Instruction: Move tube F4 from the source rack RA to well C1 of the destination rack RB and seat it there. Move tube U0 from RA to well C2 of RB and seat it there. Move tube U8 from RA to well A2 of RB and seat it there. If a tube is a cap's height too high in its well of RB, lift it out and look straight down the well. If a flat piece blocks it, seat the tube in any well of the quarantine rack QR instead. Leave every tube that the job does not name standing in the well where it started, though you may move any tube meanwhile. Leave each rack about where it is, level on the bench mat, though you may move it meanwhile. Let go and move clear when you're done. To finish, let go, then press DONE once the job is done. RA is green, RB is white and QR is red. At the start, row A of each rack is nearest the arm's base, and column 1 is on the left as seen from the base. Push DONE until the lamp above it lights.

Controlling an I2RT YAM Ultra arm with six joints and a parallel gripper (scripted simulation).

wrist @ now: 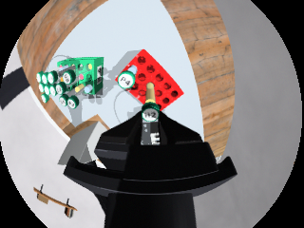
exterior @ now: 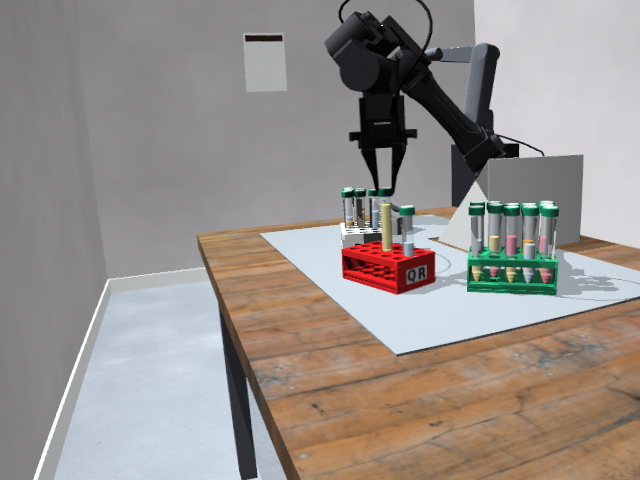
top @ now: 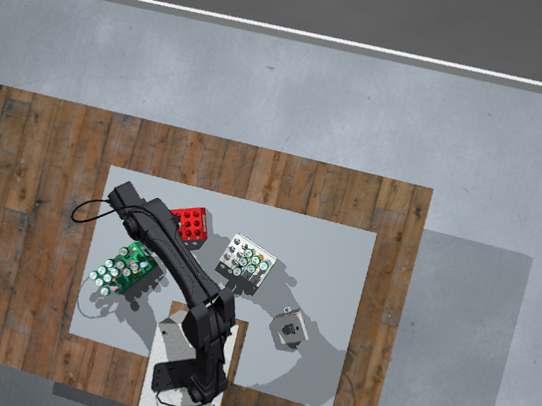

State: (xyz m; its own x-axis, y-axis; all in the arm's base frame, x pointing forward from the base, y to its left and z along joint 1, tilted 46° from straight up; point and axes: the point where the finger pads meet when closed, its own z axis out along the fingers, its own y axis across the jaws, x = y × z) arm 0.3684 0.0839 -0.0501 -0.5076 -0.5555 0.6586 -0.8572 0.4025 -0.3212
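The tube with yellow filling lies 6 cm below my hand, 1 cm to the left of it and 1 cm ahead of it. Round my hand: red rack QR 12 cm below, 1 cm to the left; tube 8 cm below, 5 cm to the left, 1 cm behind; white rack RB 19 cm to the right, 12 cm below, 6 cm behind.
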